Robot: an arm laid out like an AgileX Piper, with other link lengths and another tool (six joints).
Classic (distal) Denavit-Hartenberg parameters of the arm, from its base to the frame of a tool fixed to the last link. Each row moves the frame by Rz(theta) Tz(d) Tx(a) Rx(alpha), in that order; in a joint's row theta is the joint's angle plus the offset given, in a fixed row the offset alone. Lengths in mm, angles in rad.
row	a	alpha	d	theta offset
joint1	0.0	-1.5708	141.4	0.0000
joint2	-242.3	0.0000	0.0	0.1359
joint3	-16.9	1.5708	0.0	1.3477
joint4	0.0	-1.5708	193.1	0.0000
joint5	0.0	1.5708	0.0	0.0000
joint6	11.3	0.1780	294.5	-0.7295
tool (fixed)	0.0	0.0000	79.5	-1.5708
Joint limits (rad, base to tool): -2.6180..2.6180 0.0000..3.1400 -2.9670..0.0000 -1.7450..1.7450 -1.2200..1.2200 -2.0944..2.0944
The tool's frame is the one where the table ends.
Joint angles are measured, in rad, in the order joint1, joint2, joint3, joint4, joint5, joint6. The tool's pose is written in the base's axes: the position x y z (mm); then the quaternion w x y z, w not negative. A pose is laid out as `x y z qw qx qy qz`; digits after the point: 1 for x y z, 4 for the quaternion.
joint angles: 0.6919 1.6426 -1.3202 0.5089 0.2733 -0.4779
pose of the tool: 421.1 389.3 180.4 0.3987 -0.8189 0.0715 -0.4066
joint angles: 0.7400 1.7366 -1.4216 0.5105 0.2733 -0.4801
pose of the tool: 419.2 425.1 178.6 0.4107 -0.8182 0.0513 -0.3991
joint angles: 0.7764 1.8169 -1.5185 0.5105 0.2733 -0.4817
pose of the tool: 418.8 455.1 180.8 0.4226 -0.8142 0.0355 -0.3965
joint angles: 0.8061 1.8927 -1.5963 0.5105 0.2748 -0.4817
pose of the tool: 416.6 479.7 174.0 0.4289 -0.8144 0.0231 -0.3902
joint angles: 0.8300 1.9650 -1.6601 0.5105 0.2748 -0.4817
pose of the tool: 414.3 499.8 161.2 0.4309 -0.8171 0.0134 -0.3827
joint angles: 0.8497 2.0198 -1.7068 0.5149 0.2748 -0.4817
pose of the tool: 410.5 515.4 150.0 0.4331 -0.8195 0.0070 -0.3752
